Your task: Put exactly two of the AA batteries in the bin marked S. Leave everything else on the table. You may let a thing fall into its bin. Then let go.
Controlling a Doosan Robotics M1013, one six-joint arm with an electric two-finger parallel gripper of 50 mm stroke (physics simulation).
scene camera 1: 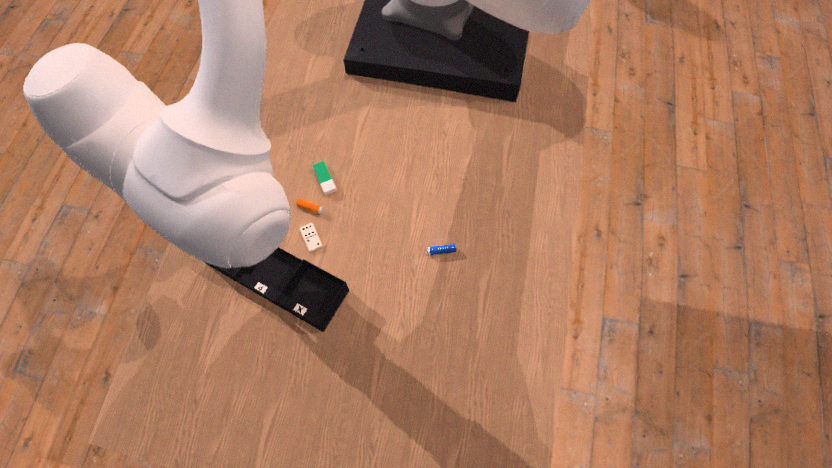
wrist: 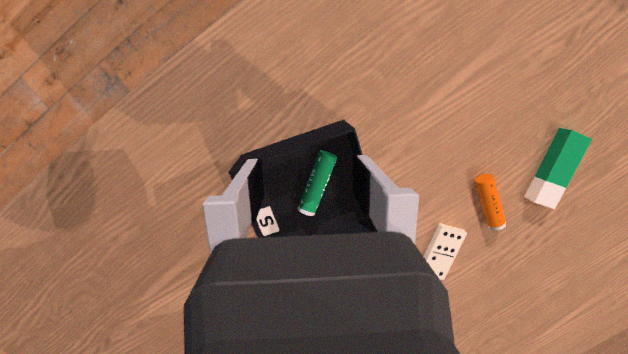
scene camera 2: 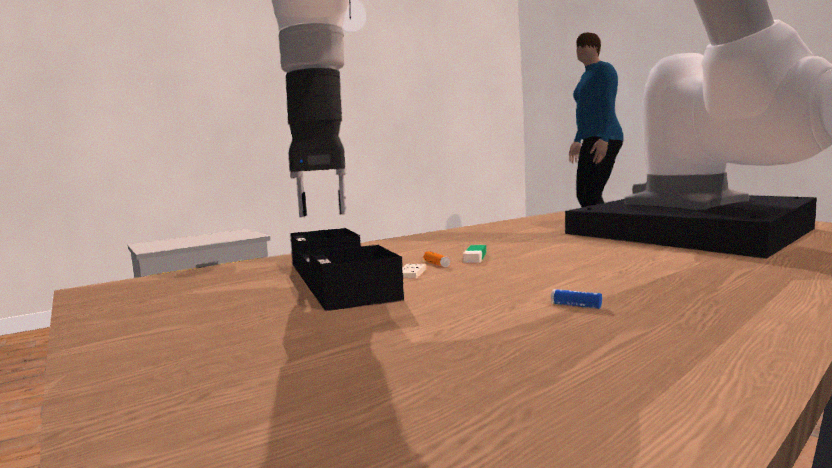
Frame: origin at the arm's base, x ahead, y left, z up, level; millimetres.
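Seen in the pictures: gripper, fingertip midpoint: (wrist: 308,175) (scene camera 2: 322,215); arm's base, origin of the base link: (scene camera 1: 434,1) (scene camera 2: 686,202).
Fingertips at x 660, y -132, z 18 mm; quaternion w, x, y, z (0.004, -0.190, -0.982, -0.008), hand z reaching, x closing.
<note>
Pixels of each thing's middle, then the offset from my fingertips to it. "spot": a spot on its surface instead.
- green AA battery, body centre: (wrist: 316,184) dz -55, dx +2, dy +25 mm
- bin marked S, body centre: (wrist: 343,285) (scene camera 2: 337,261) (scene camera 1: 272,272) dz -46, dx +16, dy +113 mm
- orange battery, body centre: (wrist: 490,203) (scene camera 2: 436,259) (scene camera 1: 310,206) dz -62, dx -126, dy +106 mm
- blue battery, body centre: (scene camera 2: 575,298) (scene camera 1: 441,249) dz -62, dx -144, dy +359 mm
- domino, body centre: (wrist: 441,252) (scene camera 2: 411,270) (scene camera 1: 311,237) dz -66, dx -74, dy +135 mm
- white eraser, body centre: (wrist: 557,169) (scene camera 2: 475,253) (scene camera 1: 324,178) dz -63, dx -191, dy +101 mm
- bin marked X, surface spot: (scene camera 2: 363,283) (scene camera 1: 334,307) spot: dz -46, dx +28, dy +238 mm
A green AA battery (wrist: 318,183) lies in the bin marked S (wrist: 300,142) (scene camera 2: 335,239), seen in the wrist view. In scene camera 1 the arm hides most of that bin. My gripper (scene camera 2: 321,215) (wrist: 308,175) is open and empty above the S bin, with the green battery below, between the fingers as seen in the wrist view. An orange battery (scene camera 1: 308,206) (scene camera 2: 436,259) (wrist: 490,202) lies on the table beside the bins. A blue battery (scene camera 1: 442,249) (scene camera 2: 576,299) lies on the table farther from the bins.
A domino (scene camera 1: 310,236) (scene camera 2: 413,270) (wrist: 446,251) lies close to the bins. A green and white eraser (scene camera 1: 324,177) (scene camera 2: 474,253) (wrist: 558,168) lies past the orange battery. The bin marked X (scene camera 1: 334,302) (scene camera 2: 363,283) is at the row's other end. A person (scene camera 2: 598,110) stands behind the table.
</note>
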